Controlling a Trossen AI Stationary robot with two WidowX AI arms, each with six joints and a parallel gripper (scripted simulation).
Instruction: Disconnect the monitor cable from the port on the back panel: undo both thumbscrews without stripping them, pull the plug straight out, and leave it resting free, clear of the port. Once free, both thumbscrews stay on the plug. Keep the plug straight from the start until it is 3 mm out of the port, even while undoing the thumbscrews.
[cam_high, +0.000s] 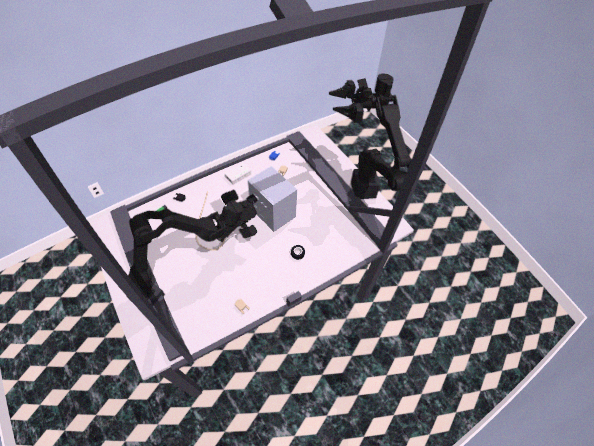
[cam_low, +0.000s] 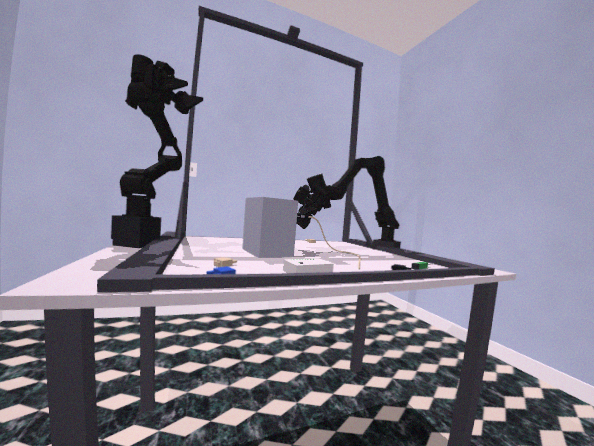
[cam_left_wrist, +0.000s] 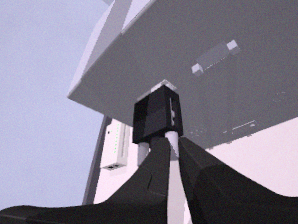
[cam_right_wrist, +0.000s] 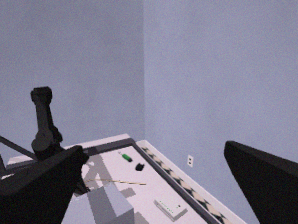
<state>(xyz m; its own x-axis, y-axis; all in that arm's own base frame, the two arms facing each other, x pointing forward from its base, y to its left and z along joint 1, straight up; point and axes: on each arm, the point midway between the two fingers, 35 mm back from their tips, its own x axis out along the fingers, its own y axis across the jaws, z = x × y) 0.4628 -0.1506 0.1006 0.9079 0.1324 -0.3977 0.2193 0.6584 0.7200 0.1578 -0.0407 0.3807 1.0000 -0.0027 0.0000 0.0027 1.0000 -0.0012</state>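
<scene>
Right now the grey box is 13 cm to the right of my left hand, 6 cm below it and 2 cm ahead of it.
</scene>
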